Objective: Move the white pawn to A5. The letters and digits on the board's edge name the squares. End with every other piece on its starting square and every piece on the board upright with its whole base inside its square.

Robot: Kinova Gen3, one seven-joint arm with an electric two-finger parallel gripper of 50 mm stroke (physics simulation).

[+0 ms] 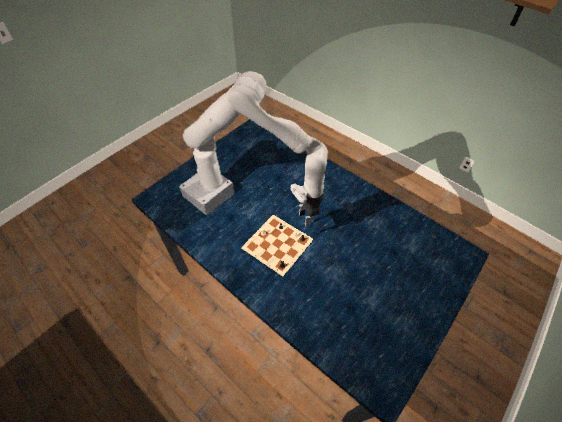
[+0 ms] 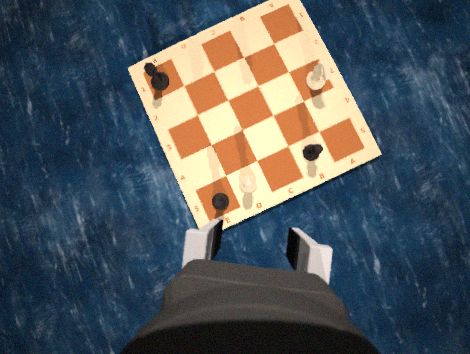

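Seen in the pictures: gripper, fingertip midpoint: (image 1: 304,220) (image 2: 254,237); arm's base, link origin: (image 1: 212,182).
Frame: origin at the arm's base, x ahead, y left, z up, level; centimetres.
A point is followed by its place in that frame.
A white piece with a small round top, apparently the white pawn (image 1: 298,234) (image 2: 247,183), stands upright on D5, beside a dark piece (image 1: 303,239) @[x 49.2, y -2.5, z -6.0 cm] (image 2: 220,201) @[x 48.4, y -1.9, z -4.2 cm] on E5. The square A5 (image 2: 342,140) @[x 33.7, y -0.6, z -7.2 cm] is a bare orange corner square of the chessboard (image 1: 245,248) @[x 30.0, y -18.2, z -7.2 cm] (image 2: 372,152) @[x 31.6, y 2.3, z -7.2 cm]. My gripper (image 1: 307,221) @[x 47.0, y 1.8, z 1.3 cm] (image 2: 254,237) @[x 47.0, y 1.8, z 1.3 cm] is open and empty. It hangs above the table, just outside the row 5 edge near D and E, higher than the pieces.
A dark piece (image 1: 281,226) @[x 37.8, y -1.5, z -5.9 cm] (image 2: 312,151) @[x 37.9, y -1.4, z -5.0 cm] stands on B5, next to A5. Another white piece (image 1: 264,232) @[x 33.1, y -7.9, z -6.0 cm] (image 2: 316,78) @[x 32.9, y -7.8, z -5.8 cm] with an uneven top stands on A3. A tall dark piece (image 1: 283,265) @[x 48.2, y -17.7, z -5.9 cm] (image 2: 159,80) @[x 47.5, y -17.0, z -6.0 cm] stands on E1. The board lies on a blue table top (image 1: 350,310) @[x 79.3, y -20.7, z -7.9 cm] (image 2: 70,200) @[x 64.4, y -11.5, z -7.8 cm].
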